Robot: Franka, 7 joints.
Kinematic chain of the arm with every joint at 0, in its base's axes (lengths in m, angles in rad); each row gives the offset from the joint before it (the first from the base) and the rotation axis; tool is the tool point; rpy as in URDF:
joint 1: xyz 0 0 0.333 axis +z
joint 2: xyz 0 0 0 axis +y
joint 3: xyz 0 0 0.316 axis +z
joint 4: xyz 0.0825 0 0 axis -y
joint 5: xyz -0.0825 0 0.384 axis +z
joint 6: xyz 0 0 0 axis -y
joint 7: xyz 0.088 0 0 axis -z
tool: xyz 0 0 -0.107 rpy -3.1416 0 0
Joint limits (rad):
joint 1: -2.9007..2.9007
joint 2: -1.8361..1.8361
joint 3: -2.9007..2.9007
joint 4: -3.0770..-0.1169
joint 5: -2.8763..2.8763
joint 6: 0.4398..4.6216
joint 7: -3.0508..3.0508
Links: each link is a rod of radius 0.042 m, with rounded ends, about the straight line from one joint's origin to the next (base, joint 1, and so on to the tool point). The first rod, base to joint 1, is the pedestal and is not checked.
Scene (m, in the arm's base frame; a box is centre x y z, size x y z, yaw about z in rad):
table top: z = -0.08
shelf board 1: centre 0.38 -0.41 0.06 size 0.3 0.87 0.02 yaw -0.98
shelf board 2: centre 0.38 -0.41 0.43 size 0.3 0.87 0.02 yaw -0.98
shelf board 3: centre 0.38 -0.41 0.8 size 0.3 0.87 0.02 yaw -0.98
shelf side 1: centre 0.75 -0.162 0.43 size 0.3 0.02 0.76 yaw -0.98
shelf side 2: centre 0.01 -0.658 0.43 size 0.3 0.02 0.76 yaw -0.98
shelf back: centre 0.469 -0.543 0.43 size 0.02 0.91 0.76 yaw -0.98
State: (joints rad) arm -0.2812 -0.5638 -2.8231 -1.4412 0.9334 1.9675 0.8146
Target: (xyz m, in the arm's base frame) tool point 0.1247 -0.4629 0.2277
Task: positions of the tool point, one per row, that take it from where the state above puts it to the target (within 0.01 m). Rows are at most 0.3 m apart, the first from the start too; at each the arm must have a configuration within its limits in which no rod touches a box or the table.
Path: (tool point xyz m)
1: -0.5922 -0.2485 0.3104
2: -0.3869 -0.3849 0.2499
3: -0.1566 -0.4102 0.2244
4: 0.0352 -0.3295 0.2277
5: 0.0748 -0.3992 0.2252
6: 0.1247 -0.4629 0.2277

